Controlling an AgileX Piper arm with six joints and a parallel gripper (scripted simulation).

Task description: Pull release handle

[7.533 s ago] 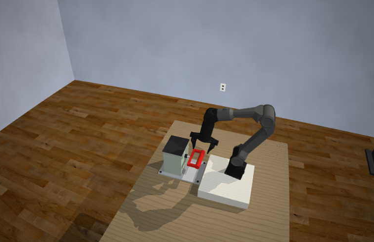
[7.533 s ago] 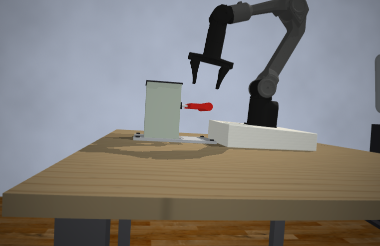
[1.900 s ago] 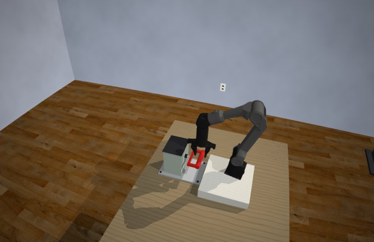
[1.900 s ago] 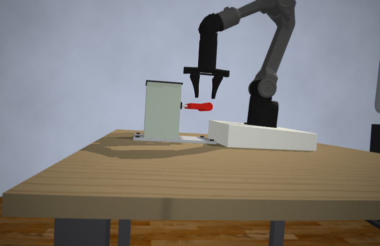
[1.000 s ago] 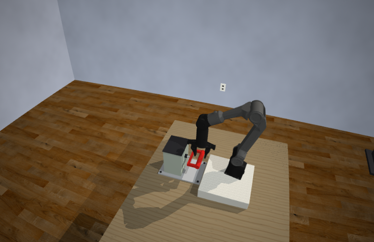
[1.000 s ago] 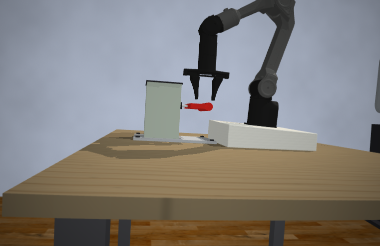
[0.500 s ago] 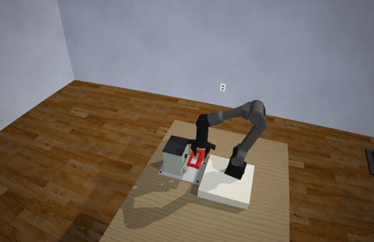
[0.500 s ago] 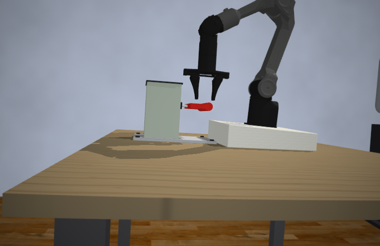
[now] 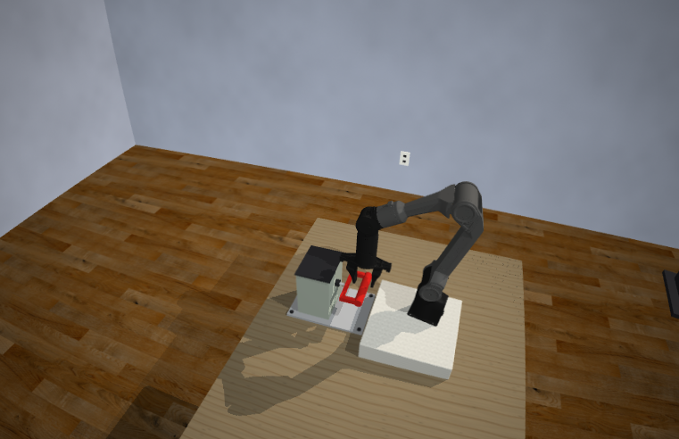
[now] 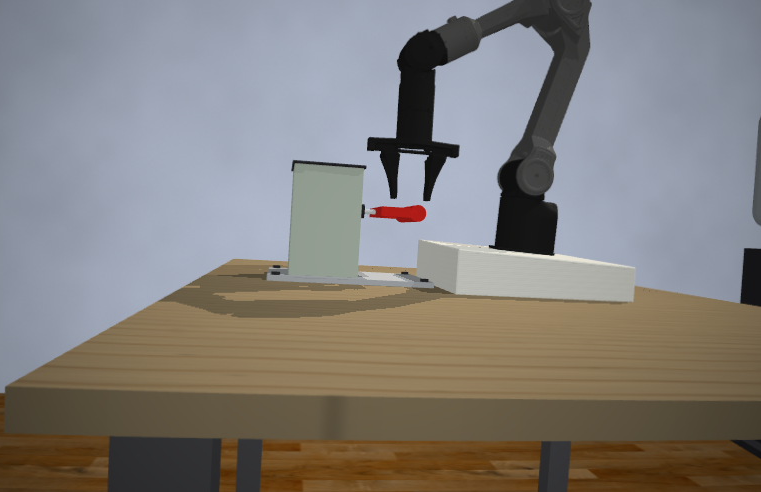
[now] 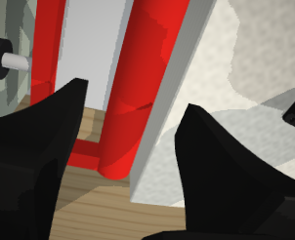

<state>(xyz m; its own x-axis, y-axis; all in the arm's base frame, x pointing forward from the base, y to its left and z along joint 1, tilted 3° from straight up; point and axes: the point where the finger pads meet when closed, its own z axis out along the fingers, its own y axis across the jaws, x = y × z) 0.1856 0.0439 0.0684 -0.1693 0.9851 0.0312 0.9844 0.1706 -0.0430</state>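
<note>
My gripper is now 9 cm short of the grey baseplate, 2 cm to the right of it and 13 cm above it.
</note>
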